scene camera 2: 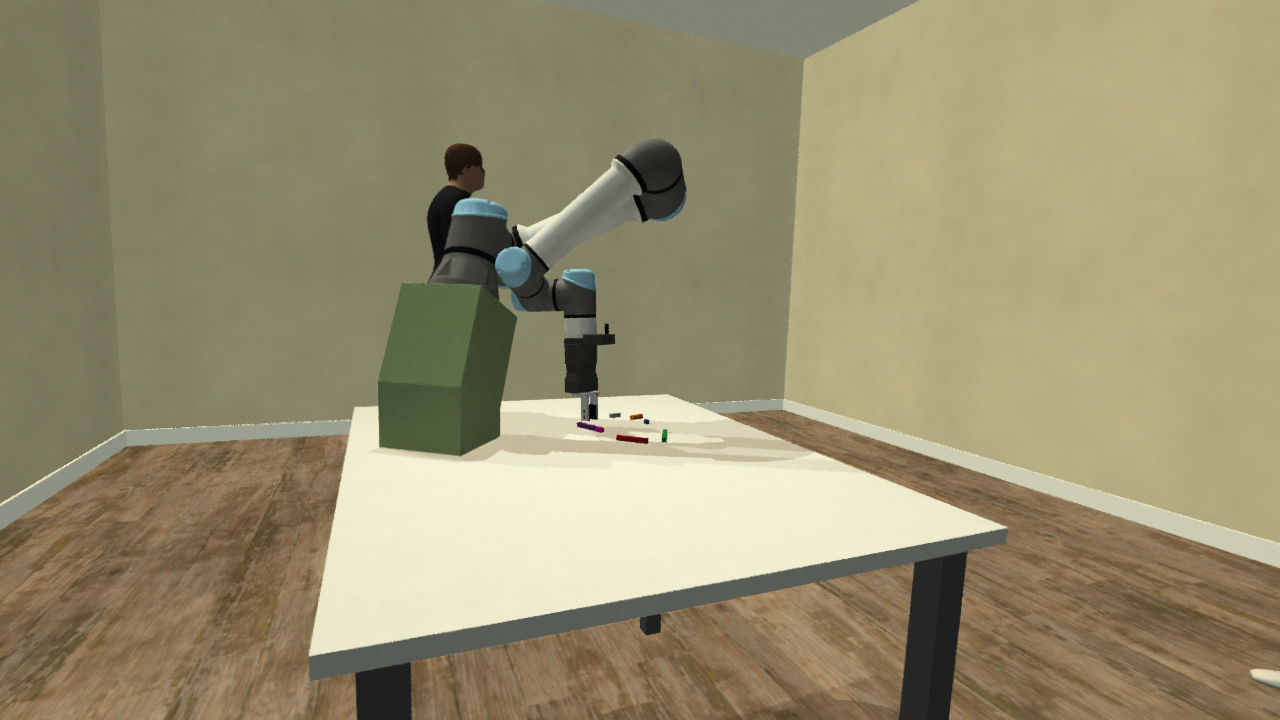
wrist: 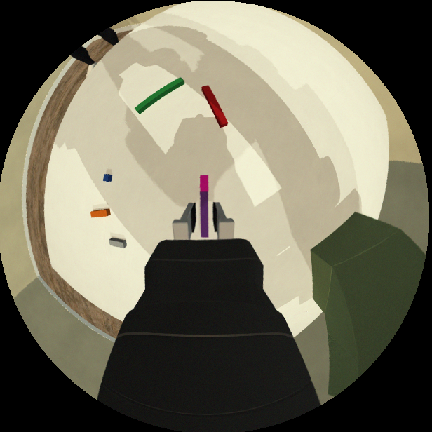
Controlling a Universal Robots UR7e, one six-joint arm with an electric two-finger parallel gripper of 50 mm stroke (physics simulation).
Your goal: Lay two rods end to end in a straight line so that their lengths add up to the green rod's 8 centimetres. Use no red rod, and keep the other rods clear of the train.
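Places are measured from the arm's base along level axes (x ahead, y left, z up), in millimetres.
Pixels of known places: gripper, fingertip midpoint: (scene camera 2: 589, 419); arm's base at its link origin: (scene camera 2: 462, 300).
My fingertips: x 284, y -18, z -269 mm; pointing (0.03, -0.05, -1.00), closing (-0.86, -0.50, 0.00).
Ahead of a thing's pixels: the offset from my fingertips to its middle.
A purple rod @(4 mm back, 7 mm left, 17 mm down) (scene camera 2: 586, 426) (wrist: 204, 215) and a shorter magenta rod @(16 mm ahead, 28 mm right, 17 mm down) (scene camera 2: 599, 429) (wrist: 204, 183) lie end to end in a straight line on the table, with no gap visible between them. My gripper (scene camera 2: 588, 418) (wrist: 204, 211) is open, its fingers standing on either side of the purple rod without touching it. In the scene view the fingertips are low, just over the table at the purple rod's far side. The green rod @(142 mm ahead, 114 mm right, 17 mm down) (scene camera 2: 664, 435) (wrist: 160, 95) and a red rod @(61 mm ahead, 130 mm right, 17 mm down) (scene camera 2: 631, 438) (wrist: 214, 106) lie apart from the line, beyond its magenta end in the wrist view.
A blue rod @(152 mm ahead, 29 mm left, 17 mm down) (scene camera 2: 646, 421) (wrist: 107, 177), an orange rod @(147 mm ahead, 88 mm left, 17 mm down) (scene camera 2: 636, 416) (wrist: 100, 213) and a grey rod @(98 mm ahead, 117 mm left, 17 mm down) (scene camera 2: 614, 415) (wrist: 118, 242) lie apart at the left in the wrist view. The green pedestal (scene camera 2: 429, 358) (wrist: 370, 270) stands at the right there. A person (scene camera 2: 443, 214) stands behind the arm.
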